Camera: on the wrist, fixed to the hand. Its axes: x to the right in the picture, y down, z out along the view.
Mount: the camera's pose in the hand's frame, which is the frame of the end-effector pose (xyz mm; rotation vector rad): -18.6 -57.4 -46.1 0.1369 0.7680 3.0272
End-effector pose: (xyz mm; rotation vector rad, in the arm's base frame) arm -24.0 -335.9 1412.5 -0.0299 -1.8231 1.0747
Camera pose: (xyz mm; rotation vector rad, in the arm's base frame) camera 43.9 -349.1 1443.7 2.2288 -0.3995 -1.3909
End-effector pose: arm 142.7 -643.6 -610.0 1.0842 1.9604 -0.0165
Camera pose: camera 76.1 -673.9 -589.7 -2.1962 0.8626 -1.3795
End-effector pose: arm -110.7 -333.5 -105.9 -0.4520 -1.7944 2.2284
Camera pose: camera -75.9 -286.7 -57.3 1.8200 -0.4876 -0.2644
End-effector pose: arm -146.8 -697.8 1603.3 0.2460 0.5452 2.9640
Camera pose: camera -131.9 -663.0 1537.5 0.1260 0.0399 -0.1536
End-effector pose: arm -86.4 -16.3 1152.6 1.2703 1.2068 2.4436
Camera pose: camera -121.7 -13.5 1085.4 -0.4029 0.7302 -0.3257
